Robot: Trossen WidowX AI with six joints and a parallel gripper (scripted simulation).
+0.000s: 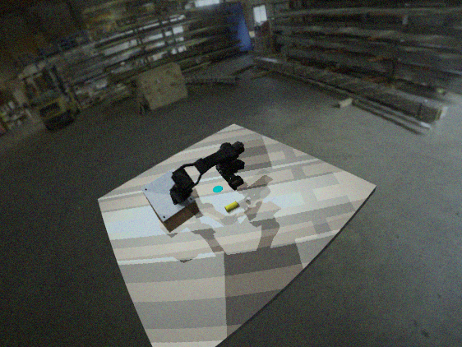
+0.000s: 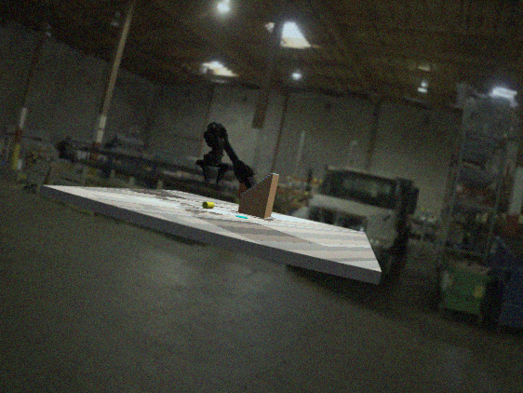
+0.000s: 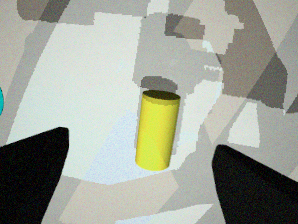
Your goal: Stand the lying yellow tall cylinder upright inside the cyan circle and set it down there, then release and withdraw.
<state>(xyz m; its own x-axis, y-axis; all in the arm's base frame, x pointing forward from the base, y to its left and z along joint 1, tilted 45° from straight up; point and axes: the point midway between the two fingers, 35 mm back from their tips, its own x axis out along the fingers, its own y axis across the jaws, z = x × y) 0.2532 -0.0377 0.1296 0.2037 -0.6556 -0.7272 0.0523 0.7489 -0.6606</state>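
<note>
Right now my gripper tip is 4 cm past the yellow tall cylinder, 1 cm to the left of it and 11 cm above it. The rest, counted from my gripper tip: cyan circle 2 cm behind, 18 cm to the left, 13 cm below.
</note>
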